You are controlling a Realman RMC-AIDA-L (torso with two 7-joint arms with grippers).
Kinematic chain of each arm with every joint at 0, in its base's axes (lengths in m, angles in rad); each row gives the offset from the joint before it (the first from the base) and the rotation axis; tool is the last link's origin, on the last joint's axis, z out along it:
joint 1: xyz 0 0 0.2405 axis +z
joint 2: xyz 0 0 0 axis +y
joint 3: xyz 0 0 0.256 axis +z
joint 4: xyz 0 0 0 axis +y
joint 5: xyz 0 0 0.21 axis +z
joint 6: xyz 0 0 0 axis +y
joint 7: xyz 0 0 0.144 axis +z
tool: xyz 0 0 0
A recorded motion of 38 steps. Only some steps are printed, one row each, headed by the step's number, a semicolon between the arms.
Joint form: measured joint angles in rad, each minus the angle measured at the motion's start. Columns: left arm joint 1, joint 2, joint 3, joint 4, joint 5, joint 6, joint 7; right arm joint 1, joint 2, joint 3, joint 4, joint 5, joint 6, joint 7.
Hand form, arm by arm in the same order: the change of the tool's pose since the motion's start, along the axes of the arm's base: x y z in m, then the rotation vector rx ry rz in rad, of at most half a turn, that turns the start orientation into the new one. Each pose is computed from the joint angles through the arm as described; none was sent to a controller.
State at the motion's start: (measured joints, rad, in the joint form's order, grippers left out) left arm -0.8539 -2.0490 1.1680 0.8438 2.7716 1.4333 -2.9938; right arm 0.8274 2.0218 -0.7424 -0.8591 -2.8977 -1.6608 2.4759
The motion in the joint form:
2: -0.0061 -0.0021 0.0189 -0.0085 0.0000 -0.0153 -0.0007; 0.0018 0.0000 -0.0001 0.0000 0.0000 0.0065 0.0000
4: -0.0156 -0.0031 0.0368 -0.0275 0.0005 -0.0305 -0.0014; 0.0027 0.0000 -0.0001 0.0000 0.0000 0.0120 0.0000
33: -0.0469 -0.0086 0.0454 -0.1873 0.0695 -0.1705 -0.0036; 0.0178 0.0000 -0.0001 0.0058 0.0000 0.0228 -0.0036
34: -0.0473 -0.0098 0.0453 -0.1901 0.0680 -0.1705 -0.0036; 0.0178 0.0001 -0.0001 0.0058 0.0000 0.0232 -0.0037
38: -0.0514 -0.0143 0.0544 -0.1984 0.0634 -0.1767 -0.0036; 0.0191 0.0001 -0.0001 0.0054 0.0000 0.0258 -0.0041
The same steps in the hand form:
2: 0.0017 0.0012 -0.0035 -0.0044 0.0108 -0.0158; -0.0005 0.0014 0.0001 0.0056 -0.0018 0.0045
4: 0.0024 0.0019 -0.0075 -0.0132 0.0230 -0.0260; -0.0006 0.0024 0.0002 0.0104 -0.0032 0.0076
33: -0.0213 0.0045 -0.0221 0.0014 0.1000 -0.0203; -0.0054 0.0070 -0.0006 0.0141 -0.0044 0.0268
34: -0.0214 0.0039 -0.0231 -0.0010 0.0980 -0.0182; -0.0054 0.0070 -0.0006 0.0143 -0.0045 0.0271
38: -0.0201 0.0031 -0.0269 -0.0088 0.0975 -0.0231; -0.0059 0.0078 -0.0005 0.0167 -0.0052 0.0300

